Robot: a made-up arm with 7 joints. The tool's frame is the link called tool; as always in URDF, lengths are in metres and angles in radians. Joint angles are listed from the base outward.
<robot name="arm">
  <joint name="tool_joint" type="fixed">
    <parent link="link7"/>
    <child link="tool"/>
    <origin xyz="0 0 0" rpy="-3.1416 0 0"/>
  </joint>
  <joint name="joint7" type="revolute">
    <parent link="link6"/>
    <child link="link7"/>
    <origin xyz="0.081 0 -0.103"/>
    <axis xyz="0 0.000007 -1"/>
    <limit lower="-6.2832" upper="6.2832"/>
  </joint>
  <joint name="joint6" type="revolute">
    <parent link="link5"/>
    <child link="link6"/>
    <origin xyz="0 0 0"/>
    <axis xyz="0 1 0.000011"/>
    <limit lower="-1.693" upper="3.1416"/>
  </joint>
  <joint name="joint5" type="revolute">
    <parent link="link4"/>
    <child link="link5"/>
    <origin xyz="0.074 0 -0.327"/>
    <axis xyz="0 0.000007 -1"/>
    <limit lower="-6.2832" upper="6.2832"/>
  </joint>
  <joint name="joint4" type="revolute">
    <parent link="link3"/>
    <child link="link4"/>
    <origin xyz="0.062 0 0"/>
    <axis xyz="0 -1 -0.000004"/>
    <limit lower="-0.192" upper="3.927"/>
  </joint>
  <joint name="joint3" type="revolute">
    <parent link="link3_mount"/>
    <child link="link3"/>
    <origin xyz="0 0 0.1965"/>
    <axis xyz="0 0 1"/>
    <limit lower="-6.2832" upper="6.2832"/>
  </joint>
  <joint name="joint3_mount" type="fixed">
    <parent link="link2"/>
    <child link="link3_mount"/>
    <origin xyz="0 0 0.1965"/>
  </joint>
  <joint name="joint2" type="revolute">
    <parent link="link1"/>
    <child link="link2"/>
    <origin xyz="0 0 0"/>
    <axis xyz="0 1 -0.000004"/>
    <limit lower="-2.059" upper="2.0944"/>
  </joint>
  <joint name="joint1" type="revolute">
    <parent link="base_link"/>
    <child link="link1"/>
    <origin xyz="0 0 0.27"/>
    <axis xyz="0 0 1"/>
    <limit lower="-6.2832" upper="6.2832"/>
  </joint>
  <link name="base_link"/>
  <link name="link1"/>
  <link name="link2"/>
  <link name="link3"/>
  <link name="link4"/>
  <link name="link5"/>
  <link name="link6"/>
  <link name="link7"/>
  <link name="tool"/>
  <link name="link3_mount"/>
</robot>
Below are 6 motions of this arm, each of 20 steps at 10 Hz.
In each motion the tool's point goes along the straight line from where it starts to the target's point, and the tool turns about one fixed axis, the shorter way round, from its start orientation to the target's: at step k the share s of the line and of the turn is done. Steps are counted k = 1, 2, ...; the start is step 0. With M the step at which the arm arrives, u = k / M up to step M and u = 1 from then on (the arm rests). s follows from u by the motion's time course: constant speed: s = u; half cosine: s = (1 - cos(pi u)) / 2; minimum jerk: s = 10 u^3 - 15 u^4 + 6 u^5.
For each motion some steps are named. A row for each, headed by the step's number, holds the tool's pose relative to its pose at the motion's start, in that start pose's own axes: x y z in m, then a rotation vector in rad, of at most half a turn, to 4 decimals.
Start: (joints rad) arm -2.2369 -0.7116 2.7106 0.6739 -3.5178 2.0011 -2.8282
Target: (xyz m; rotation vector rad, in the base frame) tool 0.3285 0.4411 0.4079 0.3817 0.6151 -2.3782
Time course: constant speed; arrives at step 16
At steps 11, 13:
11: 0.1248 -0.1014 0.1185 -0.3046 1.1890 -0.1232
13: 0.1475 -0.1198 0.1400 -0.3600 1.4051 -0.1456

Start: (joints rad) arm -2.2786 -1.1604 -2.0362 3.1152 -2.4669 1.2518 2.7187
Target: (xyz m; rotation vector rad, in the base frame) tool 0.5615 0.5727 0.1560 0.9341 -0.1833 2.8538
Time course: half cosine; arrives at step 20
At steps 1, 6, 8, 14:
1: -0.0002 0.0027 0.0001 0.0051 0.0041 -0.0081
6: -0.0057 0.0892 0.0038 0.1721 0.1361 -0.2713
8: -0.0095 0.1495 0.0064 0.2884 0.2282 -0.4547
14: -0.0219 0.3435 0.0148 0.6627 0.5244 -1.0449

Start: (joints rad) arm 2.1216 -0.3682 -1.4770 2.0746 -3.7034 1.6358 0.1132
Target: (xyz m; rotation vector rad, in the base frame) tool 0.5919 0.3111 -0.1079 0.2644 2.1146 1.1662
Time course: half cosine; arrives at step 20
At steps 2, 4, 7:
2: -0.0066 0.0088 -0.0259 0.0296 0.0561 0.0219
4: -0.0259 0.0344 -0.1012 0.1155 0.2189 0.0854
7: -0.0740 0.0985 -0.2894 0.3302 0.6260 0.2442

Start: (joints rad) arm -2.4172 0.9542 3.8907 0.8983 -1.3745 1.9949 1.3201
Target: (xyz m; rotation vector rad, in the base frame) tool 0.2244 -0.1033 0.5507 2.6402 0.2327 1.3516
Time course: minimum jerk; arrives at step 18
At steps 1, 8, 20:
1: -0.0004 0.0000 0.0005 0.0013 -0.0013 -0.0006
8: -0.0977 -0.0108 0.1322 0.3178 -0.3177 -0.1447
20: -0.2462 -0.0271 0.3332 0.8011 -0.8008 -0.3648

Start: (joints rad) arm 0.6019 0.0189 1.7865 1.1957 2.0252 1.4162 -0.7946
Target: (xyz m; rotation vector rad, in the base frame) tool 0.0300 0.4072 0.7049 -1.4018 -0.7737 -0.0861
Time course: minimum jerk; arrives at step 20
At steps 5, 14, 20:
5: -0.0018 -0.0273 -0.0398 -0.1004 0.1367 -0.0475
14: -0.0142 -0.2211 -0.3220 -0.8118 1.1049 -0.3842
20: -0.0169 -0.2642 -0.3847 -0.9700 1.3202 -0.4591

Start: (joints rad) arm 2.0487 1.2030 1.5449 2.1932 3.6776 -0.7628 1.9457
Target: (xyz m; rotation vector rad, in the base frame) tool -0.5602 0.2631 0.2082 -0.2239 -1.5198 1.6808
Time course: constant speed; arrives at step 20
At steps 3, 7, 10, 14, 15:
3: -0.0433 0.0162 -0.0117 0.0177 -0.0253 0.1218
7: -0.1010 0.0379 -0.0274 0.0412 -0.0590 0.2841
10: -0.1444 0.0541 -0.0391 0.0589 -0.0843 0.4058
14: -0.2021 0.0757 -0.0547 0.0824 -0.1180 0.5682
15: -0.2165 0.0811 -0.0586 0.0883 -0.1265 0.6088

